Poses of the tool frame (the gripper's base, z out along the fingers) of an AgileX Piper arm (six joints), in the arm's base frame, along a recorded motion.
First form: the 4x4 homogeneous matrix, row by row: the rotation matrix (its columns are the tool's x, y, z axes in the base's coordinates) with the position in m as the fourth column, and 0 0 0 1 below. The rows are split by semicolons.
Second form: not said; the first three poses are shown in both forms.
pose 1, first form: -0.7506, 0.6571, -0.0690, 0.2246; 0.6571, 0.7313, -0.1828, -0.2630; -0.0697, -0.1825, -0.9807, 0.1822; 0, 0, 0, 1
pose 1, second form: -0.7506, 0.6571, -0.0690, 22.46; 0.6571, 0.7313, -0.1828, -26.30; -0.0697, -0.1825, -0.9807, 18.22; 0, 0, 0, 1
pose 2, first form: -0.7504, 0.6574, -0.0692, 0.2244; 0.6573, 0.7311, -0.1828, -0.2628; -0.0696, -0.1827, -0.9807, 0.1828; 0, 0, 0, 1
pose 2, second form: -0.7504, 0.6574, -0.0692, 22.44; 0.6573, 0.7311, -0.1828, -26.28; -0.0696, -0.1827, -0.9807, 18.28; 0, 0, 0, 1
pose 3, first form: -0.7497, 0.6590, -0.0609, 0.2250; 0.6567, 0.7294, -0.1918, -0.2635; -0.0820, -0.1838, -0.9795, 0.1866; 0, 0, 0, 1
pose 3, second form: -0.7497, 0.6590, -0.0609, 22.50; 0.6567, 0.7294, -0.1918, -26.35; -0.0820, -0.1838, -0.9795, 18.66; 0, 0, 0, 1
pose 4, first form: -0.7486, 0.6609, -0.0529, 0.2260; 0.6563, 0.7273, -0.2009, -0.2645; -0.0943, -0.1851, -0.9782, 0.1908; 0, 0, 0, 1
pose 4, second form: -0.7486, 0.6609, -0.0529, 22.60; 0.6563, 0.7273, -0.2009, -26.45; -0.0943, -0.1851, -0.9782, 19.08; 0, 0, 0, 1
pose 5, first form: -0.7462, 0.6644, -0.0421, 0.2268; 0.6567, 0.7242, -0.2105, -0.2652; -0.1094, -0.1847, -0.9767, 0.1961; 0, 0, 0, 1
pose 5, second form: -0.7462, 0.6644, -0.0421, 22.68; 0.6567, 0.7242, -0.2105, -26.52; -0.1094, -0.1847, -0.9767, 19.61; 0, 0, 0, 1
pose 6, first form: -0.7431, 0.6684, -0.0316, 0.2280; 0.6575, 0.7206, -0.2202, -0.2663; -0.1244, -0.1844, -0.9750, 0.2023; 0, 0, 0, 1
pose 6, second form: -0.7431, 0.6684, -0.0316, 22.80; 0.6575, 0.7206, -0.2202, -26.63; -0.1244, -0.1844, -0.9750, 20.23; 0, 0, 0, 1
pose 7, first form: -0.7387, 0.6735, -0.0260, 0.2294; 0.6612, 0.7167, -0.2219, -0.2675; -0.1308, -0.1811, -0.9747, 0.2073; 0, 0, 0, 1
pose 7, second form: -0.7387, 0.6735, -0.0260, 22.94; 0.6612, 0.7167, -0.2219, -26.75; -0.1308, -0.1811, -0.9747, 20.73; 0, 0, 0, 1
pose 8, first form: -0.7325, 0.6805, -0.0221, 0.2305; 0.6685, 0.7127, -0.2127, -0.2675; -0.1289, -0.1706, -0.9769, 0.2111; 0, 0, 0, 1
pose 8, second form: -0.7325, 0.6805, -0.0221, 23.05; 0.6685, 0.7127, -0.2127, -26.75; -0.1289, -0.1706, -0.9769, 21.11; 0, 0, 0, 1
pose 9, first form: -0.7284, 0.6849, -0.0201, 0.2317; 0.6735, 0.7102, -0.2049, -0.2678; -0.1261, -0.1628, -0.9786, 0.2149; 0, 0, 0, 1
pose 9, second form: -0.7284, 0.6849, -0.0201, 23.17; 0.6735, 0.7102, -0.2049, -26.78; -0.1261, -0.1628, -0.9786, 21.49; 0, 0, 0, 1
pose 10, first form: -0.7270, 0.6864, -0.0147, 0.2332; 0.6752, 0.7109, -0.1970, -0.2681; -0.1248, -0.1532, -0.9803, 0.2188; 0, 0, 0, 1
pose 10, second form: -0.7270, 0.6864, -0.0147, 23.32; 0.6752, 0.7109, -0.1970, -26.81; -0.1248, -0.1532, -0.9803, 21.88; 0, 0, 0, 1
